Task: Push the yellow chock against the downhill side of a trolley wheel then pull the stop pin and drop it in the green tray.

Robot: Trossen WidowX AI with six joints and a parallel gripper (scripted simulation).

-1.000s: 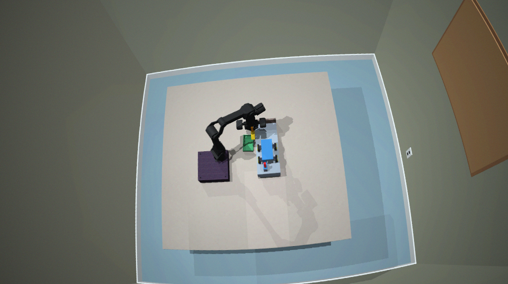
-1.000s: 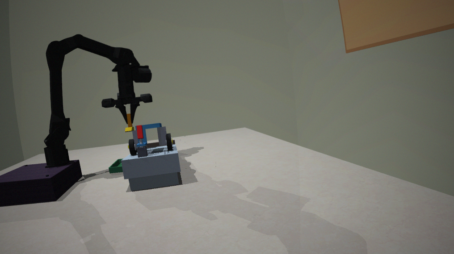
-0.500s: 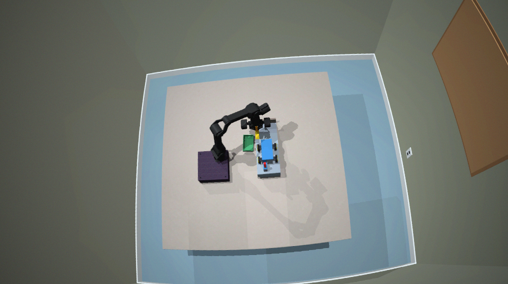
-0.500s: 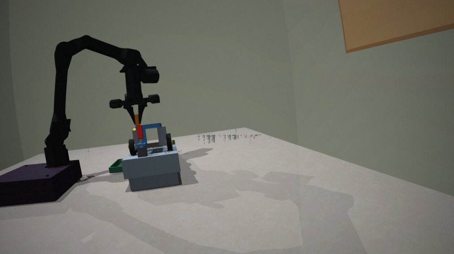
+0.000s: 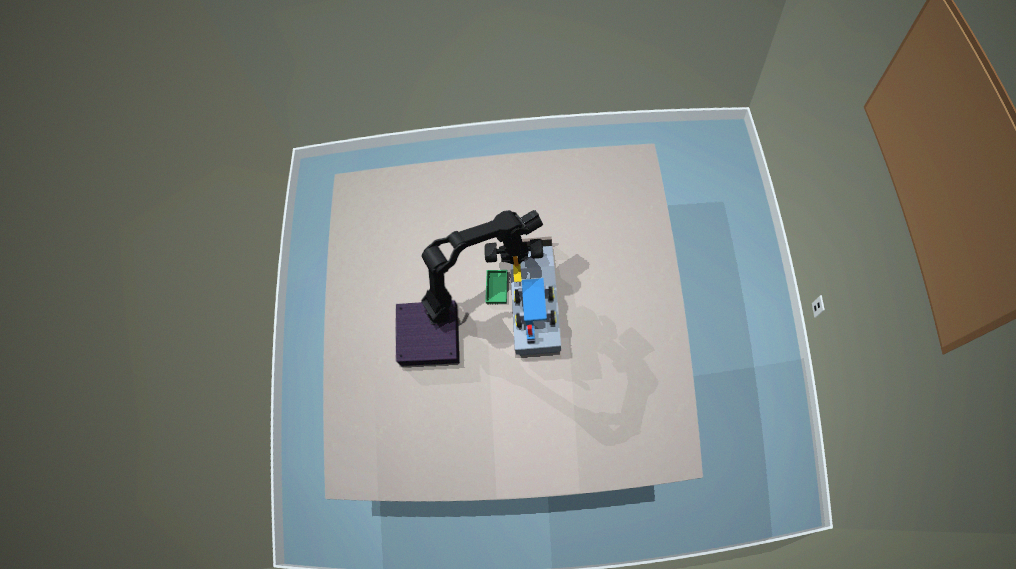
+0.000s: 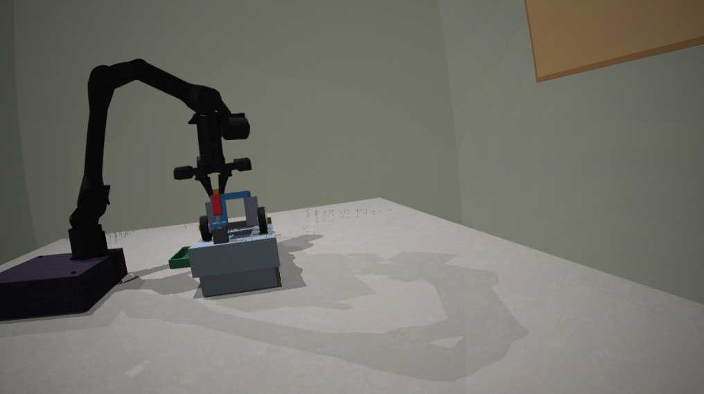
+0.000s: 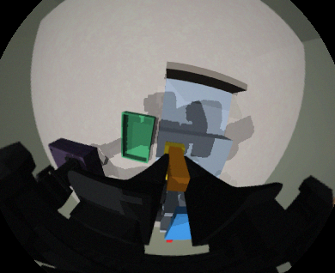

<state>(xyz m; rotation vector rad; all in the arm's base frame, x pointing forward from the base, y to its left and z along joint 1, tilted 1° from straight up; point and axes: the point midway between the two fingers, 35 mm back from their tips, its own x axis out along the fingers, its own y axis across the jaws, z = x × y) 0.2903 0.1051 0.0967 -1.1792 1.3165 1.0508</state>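
Right now the red-headed stop pin is 25 cm to the right of my gripper tip and 1 cm above it. Round my gripper tip: green tray: 13 cm below, 8 cm behind, 3 cm to the right; then yellow chock: 2 cm to the right, 1 cm below; then dark ramp lip: 10 cm to the left, 9 cm below, 6 cm ahead.
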